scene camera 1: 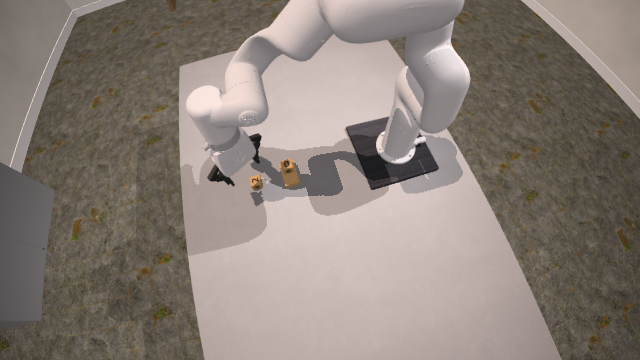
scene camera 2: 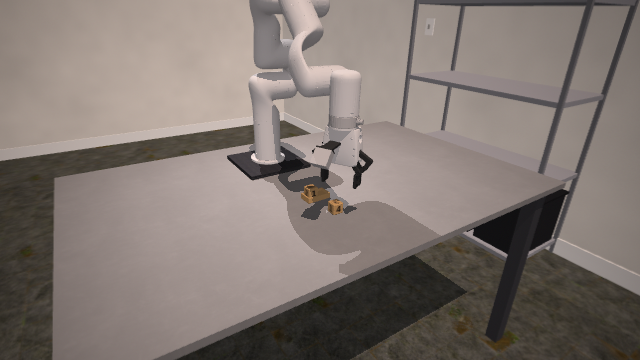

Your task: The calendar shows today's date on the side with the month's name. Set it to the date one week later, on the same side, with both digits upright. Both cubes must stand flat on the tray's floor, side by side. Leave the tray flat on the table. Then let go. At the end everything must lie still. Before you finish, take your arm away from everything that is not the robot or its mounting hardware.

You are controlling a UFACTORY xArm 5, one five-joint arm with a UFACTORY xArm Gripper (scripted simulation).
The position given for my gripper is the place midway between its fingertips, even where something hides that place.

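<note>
Scene camera 2 gives me a sight of my gripper (scene camera 2: pixel 340 183). In scene camera 1 I can see the gripper (scene camera 1: pixel 243 171) as well.
</note>
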